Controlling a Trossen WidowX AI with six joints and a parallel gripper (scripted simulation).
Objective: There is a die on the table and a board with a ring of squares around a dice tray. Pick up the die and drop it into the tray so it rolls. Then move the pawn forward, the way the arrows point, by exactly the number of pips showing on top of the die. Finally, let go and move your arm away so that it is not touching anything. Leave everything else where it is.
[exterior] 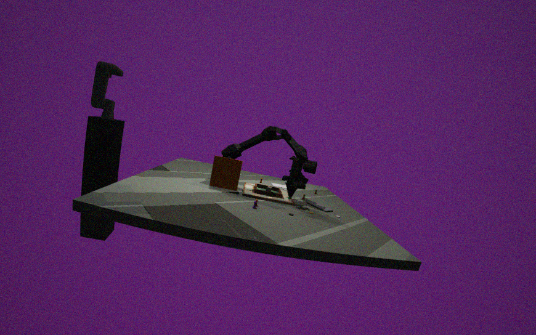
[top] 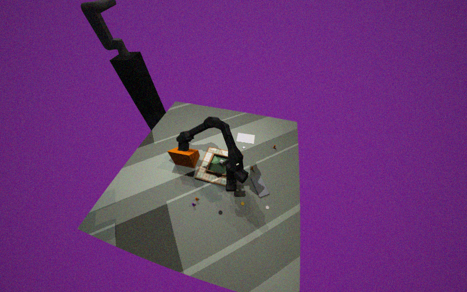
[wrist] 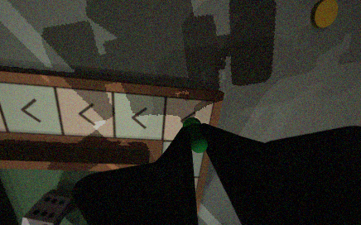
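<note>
My gripper tip is now 10 mm below the green pawn. Round my gripper tip: yellow disc 80 mm ahead, 130 mm to the right, 30 mm below; green dice tray 90 mm behind, 130 mm to the left, 30 mm below; white die 80 mm behind, 150 mm to the left, 10 mm below.
</note>
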